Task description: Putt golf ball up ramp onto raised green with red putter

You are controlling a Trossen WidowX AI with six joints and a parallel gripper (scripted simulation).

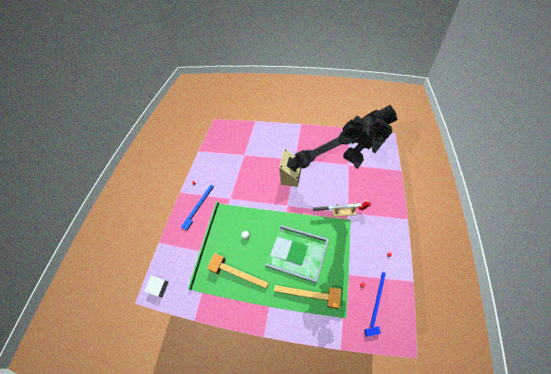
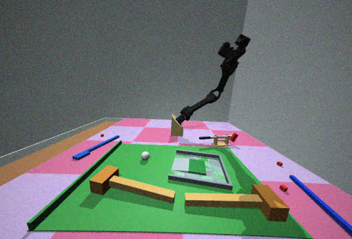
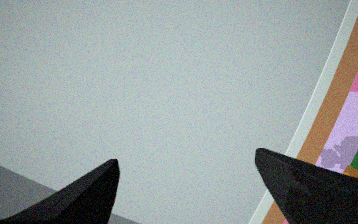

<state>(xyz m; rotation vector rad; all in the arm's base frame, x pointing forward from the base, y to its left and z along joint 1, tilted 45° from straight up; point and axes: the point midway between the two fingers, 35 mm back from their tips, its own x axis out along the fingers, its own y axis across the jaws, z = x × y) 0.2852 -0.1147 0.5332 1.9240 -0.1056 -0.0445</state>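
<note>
Right now the wooden stand is 130 mm behind my gripper tip, 20 mm to the left of it and 540 mm below it. Also, from my gripper tip: dark green rail (200 mm ahead, 650 mm to the right, 560 mm below); white golf ball (110 mm ahead, 450 mm to the right, 550 mm below); white cube (470 mm ahead, 800 mm to the right, 550 mm below).
</note>
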